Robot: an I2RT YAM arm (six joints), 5 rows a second.
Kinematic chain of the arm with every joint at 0, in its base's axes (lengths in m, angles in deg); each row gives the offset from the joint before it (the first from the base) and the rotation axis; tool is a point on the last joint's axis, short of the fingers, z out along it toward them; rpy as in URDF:
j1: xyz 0 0 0.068 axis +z
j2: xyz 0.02 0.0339 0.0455 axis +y
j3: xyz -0.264 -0.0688 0 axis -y
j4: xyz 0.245 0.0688 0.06 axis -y
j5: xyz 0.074 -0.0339 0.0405 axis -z
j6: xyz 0.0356 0 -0.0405 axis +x
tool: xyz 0 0 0 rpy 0 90 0
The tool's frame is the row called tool.
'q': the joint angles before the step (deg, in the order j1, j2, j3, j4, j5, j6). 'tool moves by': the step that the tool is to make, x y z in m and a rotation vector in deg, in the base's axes. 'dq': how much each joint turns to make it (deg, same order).
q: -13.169 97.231 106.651 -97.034 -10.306 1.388
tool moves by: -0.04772 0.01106 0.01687 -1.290 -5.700 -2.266
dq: 0.001 -11.760 -8.133 2.625 0.175 2.296
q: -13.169 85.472 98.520 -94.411 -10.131 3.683
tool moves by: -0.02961 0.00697 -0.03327 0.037 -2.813 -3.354
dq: 0.000 -10.602 -17.071 9.814 -0.066 3.475
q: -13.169 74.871 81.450 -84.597 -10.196 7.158
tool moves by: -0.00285 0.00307 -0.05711 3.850 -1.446 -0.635
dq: 0.001 -4.132 -16.415 13.135 -3.846 1.531
